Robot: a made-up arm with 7 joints. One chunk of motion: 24 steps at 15 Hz.
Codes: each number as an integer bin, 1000 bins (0 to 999) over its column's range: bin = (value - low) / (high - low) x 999, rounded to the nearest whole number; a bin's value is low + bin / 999 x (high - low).
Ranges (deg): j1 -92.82..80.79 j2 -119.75..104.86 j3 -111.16..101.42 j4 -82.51..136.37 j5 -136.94..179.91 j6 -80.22..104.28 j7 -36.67..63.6
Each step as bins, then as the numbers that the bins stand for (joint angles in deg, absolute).
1 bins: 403 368 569 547 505 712 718
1 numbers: -22.79 -37.01 9.92 37.34 23.23 51.28 35.40
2 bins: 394 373 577 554 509 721 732
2 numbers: -24.35 -35.89 11.62 38.87 24.50 52.94 36.80
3 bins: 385 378 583 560 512 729 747
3 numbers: -25.91 -34.76 12.90 40.19 25.45 54.42 38.31
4 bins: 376 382 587 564 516 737 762
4 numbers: -27.48 -33.86 13.75 41.06 26.72 55.89 39.81
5 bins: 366 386 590 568 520 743 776
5 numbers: -29.22 -32.96 14.39 41.94 27.99 57.00 41.22
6 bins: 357 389 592 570 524 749 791
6 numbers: -30.78 -32.29 14.81 42.38 29.26 58.11 42.72
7 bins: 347 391 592 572 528 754 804
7 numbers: -32.52 -31.84 14.81 42.81 30.52 59.03 44.03
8 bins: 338 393 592 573 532 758 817
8 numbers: -34.08 -31.39 14.81 43.03 31.79 59.77 45.33
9 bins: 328 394 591 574 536 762 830
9 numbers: -35.82 -31.17 14.60 43.25 33.06 60.51 46.64
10 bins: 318 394 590 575 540 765 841
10 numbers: -37.56 -31.17 14.39 43.47 34.33 61.06 47.74
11 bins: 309 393 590 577 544 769 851
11 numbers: -39.12 -31.39 14.39 43.91 35.60 61.80 48.75
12 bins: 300 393 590 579 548 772 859
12 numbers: -40.68 -31.39 14.39 44.35 36.87 62.36 49.55
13 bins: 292 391 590 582 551 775 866
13 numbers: -42.08 -31.84 14.39 45.01 37.82 62.91 50.25
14 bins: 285 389 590 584 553 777 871
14 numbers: -43.29 -32.29 14.39 45.44 38.45 63.28 50.75
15 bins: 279 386 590 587 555 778 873
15 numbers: -44.33 -32.96 14.39 46.10 39.09 63.46 50.95
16 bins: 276 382 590 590 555 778 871
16 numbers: -44.86 -33.86 14.39 46.76 39.09 63.46 50.75
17 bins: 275 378 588 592 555 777 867
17 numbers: -45.03 -34.76 13.96 47.20 39.09 63.28 50.35
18 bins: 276 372 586 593 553 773 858
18 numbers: -44.86 -36.11 13.54 47.42 38.45 62.54 49.45
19 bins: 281 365 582 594 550 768 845
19 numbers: -43.99 -37.69 12.69 47.63 37.50 61.62 48.14
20 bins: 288 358 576 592 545 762 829
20 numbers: -42.77 -39.26 11.41 47.20 35.92 60.51 46.54
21 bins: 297 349 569 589 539 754 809
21 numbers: -41.21 -41.28 9.92 46.54 34.01 59.03 44.53
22 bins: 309 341 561 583 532 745 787
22 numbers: -39.12 -43.08 8.22 45.22 31.79 57.37 42.32
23 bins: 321 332 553 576 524 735 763
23 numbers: -37.04 -45.10 6.51 43.69 29.26 55.52 39.91
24 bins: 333 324 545 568 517 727 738
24 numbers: -34.95 -46.90 4.81 41.94 27.04 54.05 37.40
